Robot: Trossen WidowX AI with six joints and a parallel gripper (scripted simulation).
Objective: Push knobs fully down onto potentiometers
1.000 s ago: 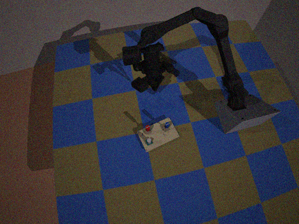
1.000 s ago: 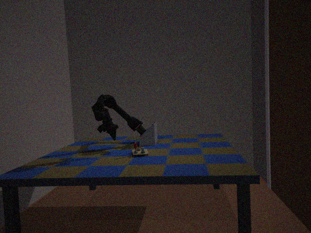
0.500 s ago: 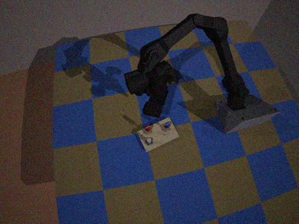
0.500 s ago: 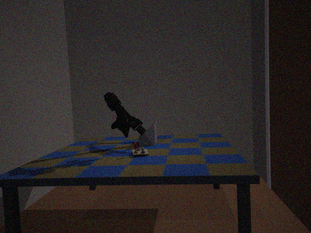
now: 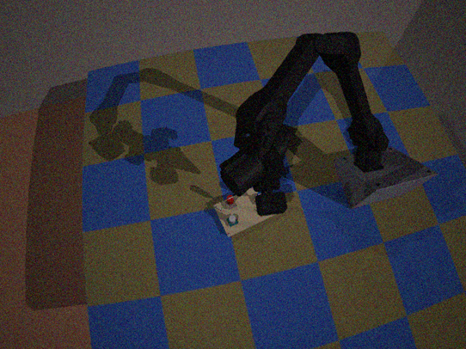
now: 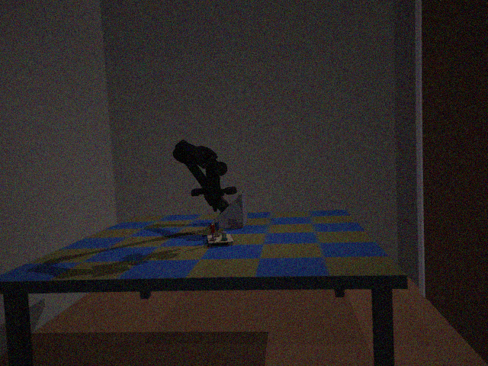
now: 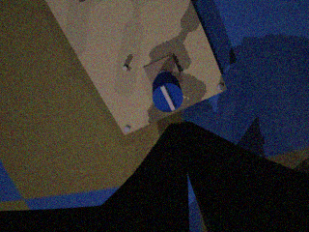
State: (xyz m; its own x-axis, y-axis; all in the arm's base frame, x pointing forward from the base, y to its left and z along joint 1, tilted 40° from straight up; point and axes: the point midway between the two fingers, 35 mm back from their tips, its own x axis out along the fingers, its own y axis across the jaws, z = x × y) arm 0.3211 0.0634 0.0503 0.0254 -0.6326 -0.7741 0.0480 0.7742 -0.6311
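The blue knob is 6 cm below my gripper tip. The rest, counted from my gripper tip: red knob (8 cm ahead, 6 cm below).
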